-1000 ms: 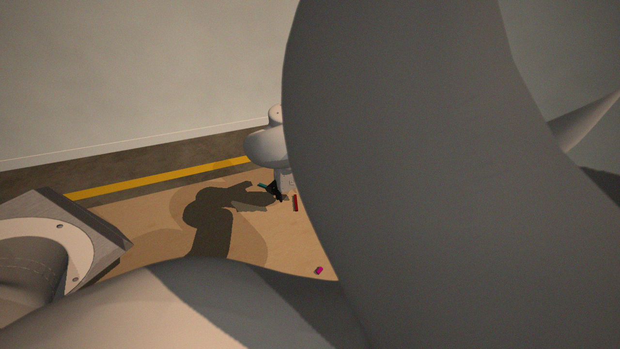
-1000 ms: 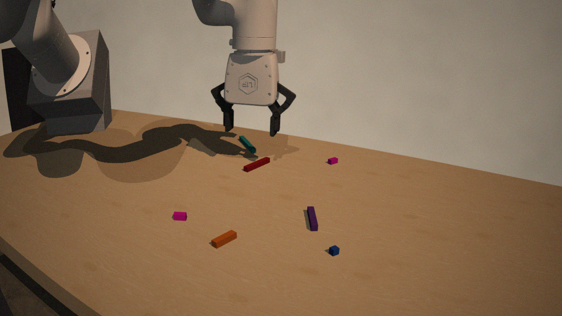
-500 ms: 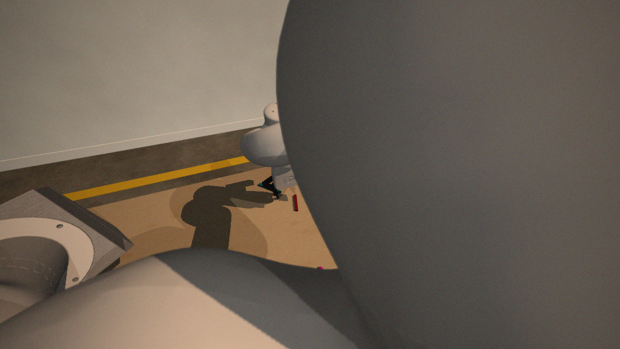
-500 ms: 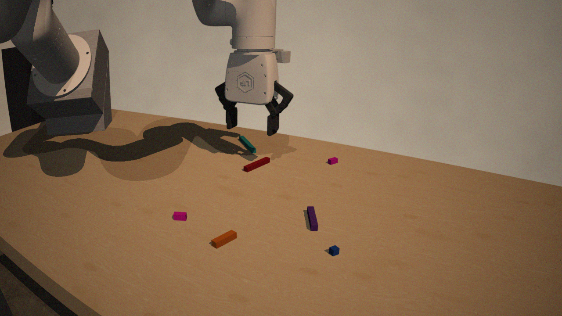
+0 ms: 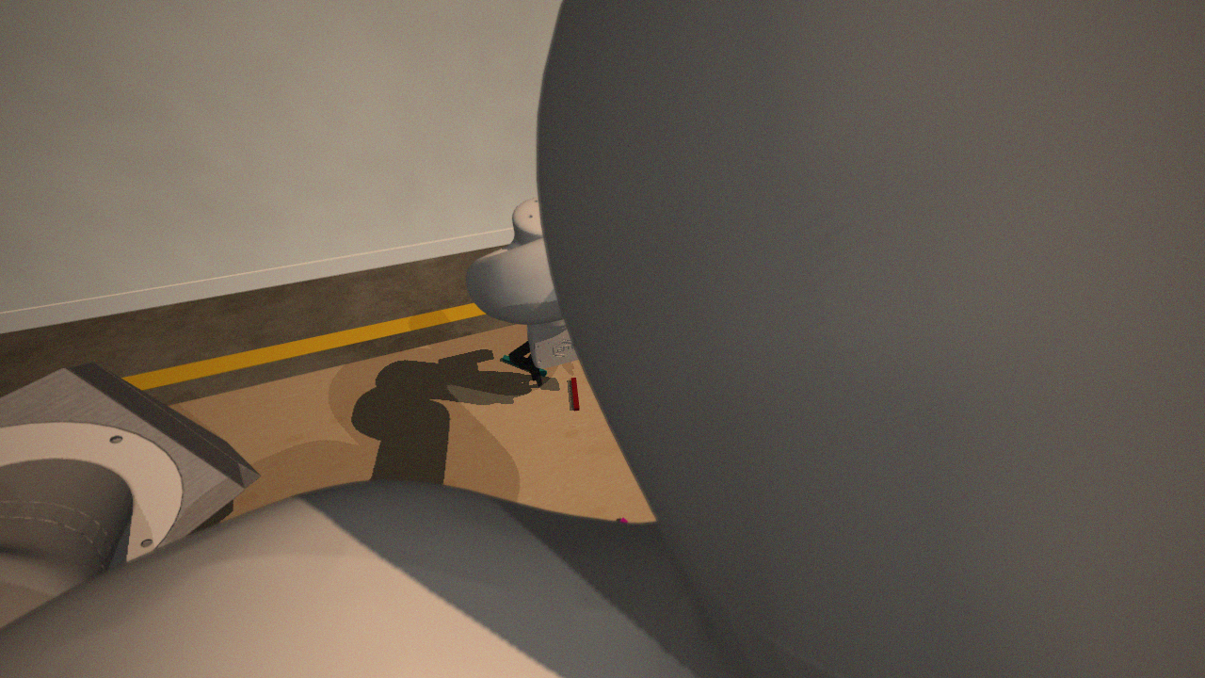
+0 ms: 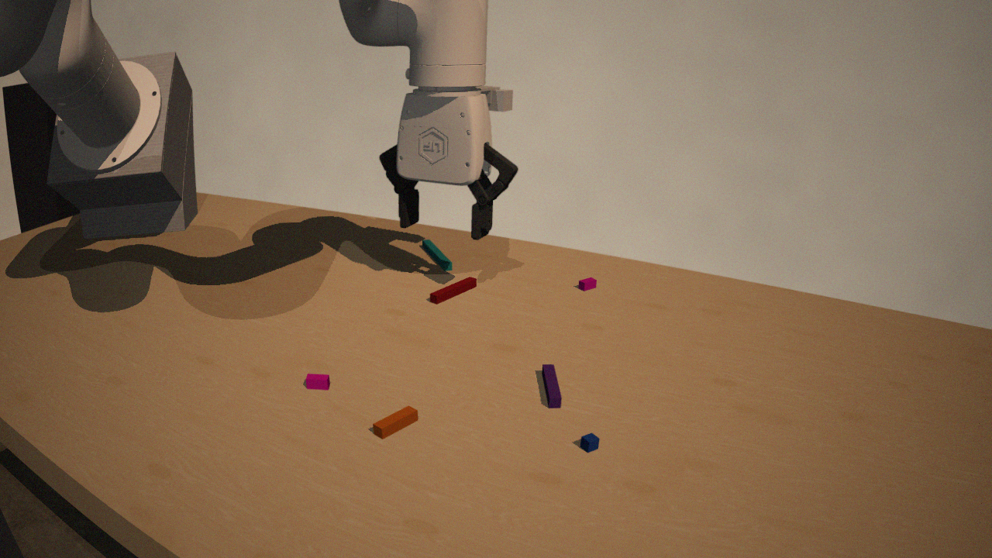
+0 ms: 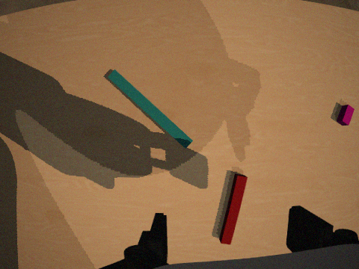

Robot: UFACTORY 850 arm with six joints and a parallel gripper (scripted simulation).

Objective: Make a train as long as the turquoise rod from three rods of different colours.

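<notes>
The blue rod lies 31 cm to the right of my hand, 15 cm ahead of it and 7 cm below it. Also, from my hand: purple rod (22 cm to the right, 12 cm ahead, 7 cm below); red rod (7 cm below, 2 cm to the right, 1 cm ahead); turquoise rod (11 cm to the left, 7 cm below, 2 cm behind).
</notes>
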